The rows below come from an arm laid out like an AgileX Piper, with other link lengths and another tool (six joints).
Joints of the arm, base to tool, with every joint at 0 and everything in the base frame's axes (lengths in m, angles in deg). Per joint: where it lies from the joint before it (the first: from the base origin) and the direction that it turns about. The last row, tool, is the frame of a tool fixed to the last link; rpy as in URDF.
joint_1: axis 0 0 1 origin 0 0 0.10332
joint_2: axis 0 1 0 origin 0 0 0
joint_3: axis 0 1 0 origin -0.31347 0 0.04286
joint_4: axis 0.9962 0 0.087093 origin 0.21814 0 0.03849
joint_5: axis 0 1 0 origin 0 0 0
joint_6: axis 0.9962 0 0.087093 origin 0.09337 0 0.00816
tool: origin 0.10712 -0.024 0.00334 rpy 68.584 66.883 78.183
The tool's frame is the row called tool.
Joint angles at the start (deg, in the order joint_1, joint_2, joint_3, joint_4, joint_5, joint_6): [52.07, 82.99, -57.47, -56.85, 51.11, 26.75]
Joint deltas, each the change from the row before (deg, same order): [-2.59, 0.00, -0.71, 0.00, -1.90, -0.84]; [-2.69, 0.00, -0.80, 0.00, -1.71, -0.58]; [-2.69, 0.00, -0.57, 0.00, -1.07, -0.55]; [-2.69, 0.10, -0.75, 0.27, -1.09, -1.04]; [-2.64, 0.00, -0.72, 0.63, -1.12, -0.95]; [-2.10, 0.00, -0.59, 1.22, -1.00, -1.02]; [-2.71, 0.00, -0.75, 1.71, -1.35, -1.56]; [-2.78, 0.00, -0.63, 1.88, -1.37, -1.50]
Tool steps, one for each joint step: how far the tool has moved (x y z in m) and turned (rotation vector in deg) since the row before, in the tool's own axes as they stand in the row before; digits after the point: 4 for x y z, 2 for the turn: [-0.0043, -0.0098, 0.0035, 0.17, -0.75, 1.11]; [-0.0040, -0.0114, 0.0030, 0.45, -0.76, 1.45]; [-0.0012, -0.0131, 0.0028, 0.99, -0.18, 1.40]; [-0.0017, -0.0127, 0.0030, 0.89, -0.11, 1.12]; [-0.0010, -0.0123, 0.0025, 0.70, -0.12, 1.46]; [0.0000, -0.0086, 0.0023, 0.16, 0.07, 1.45]; [-0.0002, -0.0109, 0.0027, 0.15, 0.03, 1.72]; [0.0005, -0.0112, 0.0028, 0.16, 0.05, 1.91]
